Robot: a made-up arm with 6 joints.
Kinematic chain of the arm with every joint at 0, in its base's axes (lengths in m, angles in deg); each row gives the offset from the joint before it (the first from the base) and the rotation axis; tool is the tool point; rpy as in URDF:
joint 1: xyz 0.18 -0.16 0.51 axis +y
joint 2: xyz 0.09 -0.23 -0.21 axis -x
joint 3: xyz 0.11 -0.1 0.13 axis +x
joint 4: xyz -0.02 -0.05 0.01 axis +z
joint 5: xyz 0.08 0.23 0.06 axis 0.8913 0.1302 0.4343
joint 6: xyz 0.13 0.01 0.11 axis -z
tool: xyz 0.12 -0.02 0 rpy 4.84 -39.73 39.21
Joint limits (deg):
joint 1: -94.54..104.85
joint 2: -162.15..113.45
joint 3: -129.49..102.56
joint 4: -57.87..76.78
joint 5: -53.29..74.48
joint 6: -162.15..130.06
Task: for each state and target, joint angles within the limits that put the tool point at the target. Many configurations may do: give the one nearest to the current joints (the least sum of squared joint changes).
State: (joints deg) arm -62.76 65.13 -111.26 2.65 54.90 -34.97
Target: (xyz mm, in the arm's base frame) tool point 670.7 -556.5 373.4
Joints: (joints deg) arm -33.95 57.86 -98.58 24.35 55.83 -43.19
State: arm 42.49 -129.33 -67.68 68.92 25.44 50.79
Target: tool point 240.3 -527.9 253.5
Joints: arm 50.54 -139.73 -52.20 54.50 19.25 56.61
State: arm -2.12 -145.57 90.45 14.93 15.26 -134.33
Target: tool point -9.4 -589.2 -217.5
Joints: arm 31.92 -129.78 84.68 19.14 8.49 -117.66
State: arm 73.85 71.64 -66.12 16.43 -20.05 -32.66
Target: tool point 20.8 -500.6 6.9
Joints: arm 56.15 74.03 -74.26 29.26 -21.25 -29.90
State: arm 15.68 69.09 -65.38 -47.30 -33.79 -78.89
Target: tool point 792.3 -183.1 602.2
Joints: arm -7.49 56.50 -59.01 -57.87 -51.31 -74.57
